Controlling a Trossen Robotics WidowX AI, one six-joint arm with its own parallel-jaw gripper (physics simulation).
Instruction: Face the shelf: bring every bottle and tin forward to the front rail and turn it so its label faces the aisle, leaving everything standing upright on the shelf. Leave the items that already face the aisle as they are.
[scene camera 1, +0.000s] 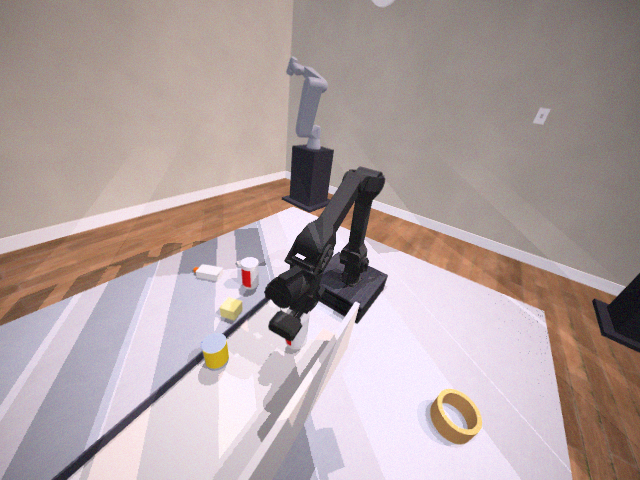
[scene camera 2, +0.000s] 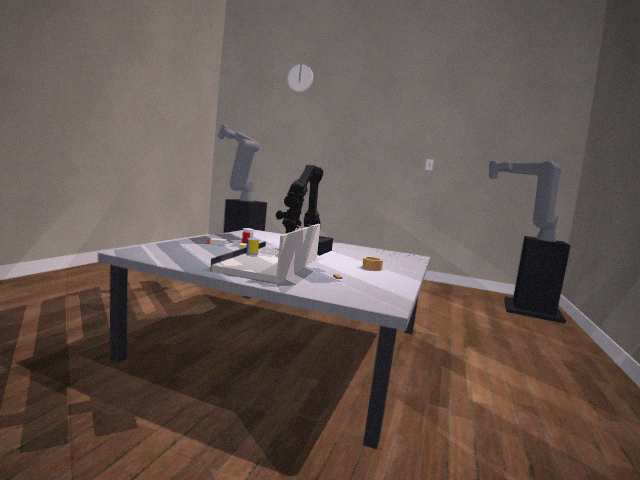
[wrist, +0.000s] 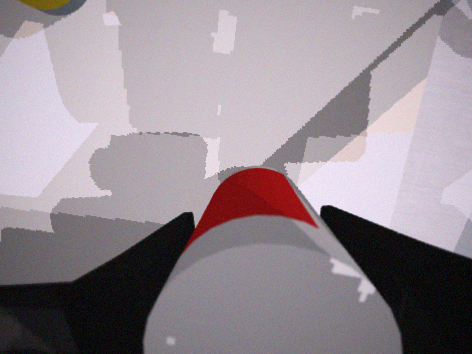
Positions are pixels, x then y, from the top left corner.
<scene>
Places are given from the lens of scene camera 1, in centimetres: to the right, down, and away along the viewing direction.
my gripper (scene camera 1: 293, 328): -7, 23, 62
yellow tin (scene camera 1: 214, 347): -24, 25, 55
white back panel (scene camera 1: 273, 450): -7, 33, 37
The marked spots on the white back panel and the yellow tin are 26 cm apart.
</scene>
